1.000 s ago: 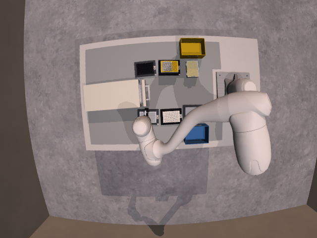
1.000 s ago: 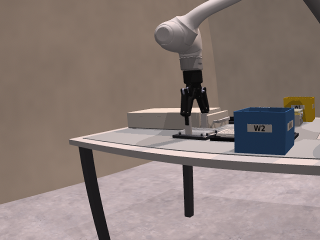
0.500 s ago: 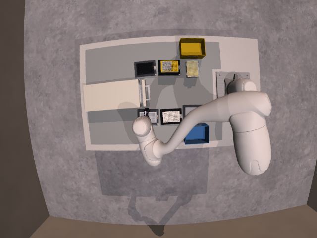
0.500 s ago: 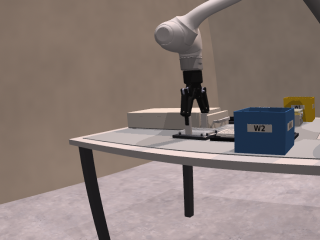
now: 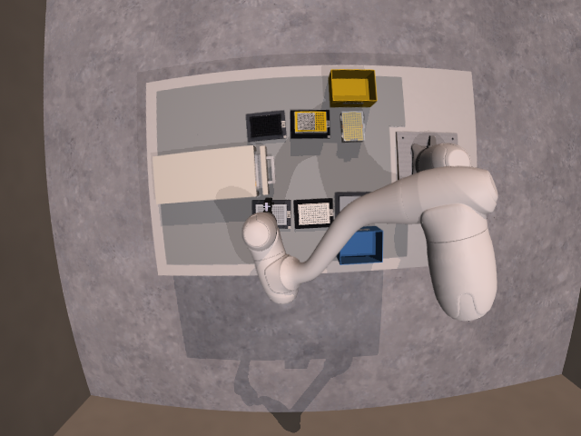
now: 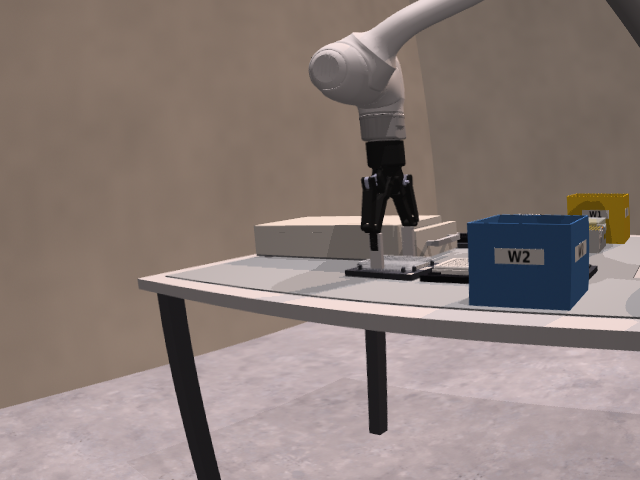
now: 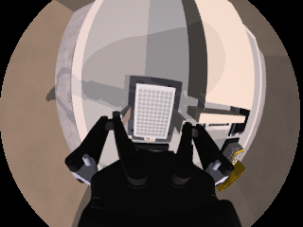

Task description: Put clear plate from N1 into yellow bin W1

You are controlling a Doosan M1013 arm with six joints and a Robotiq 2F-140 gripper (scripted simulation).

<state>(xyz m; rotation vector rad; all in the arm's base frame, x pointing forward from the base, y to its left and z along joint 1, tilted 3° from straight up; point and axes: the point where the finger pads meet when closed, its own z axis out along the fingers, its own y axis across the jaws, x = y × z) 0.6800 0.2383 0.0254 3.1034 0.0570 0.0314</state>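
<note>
Now: hand 20 mm above the clear plate. Round my hand: blue bin W2: 370 mm behind, 100 mm to the left; white plate: 180 mm behind, 10 mm to the right, 20 mm below; black plate: 30 mm ahead, 370 mm to the right, 20 mm below.
</note>
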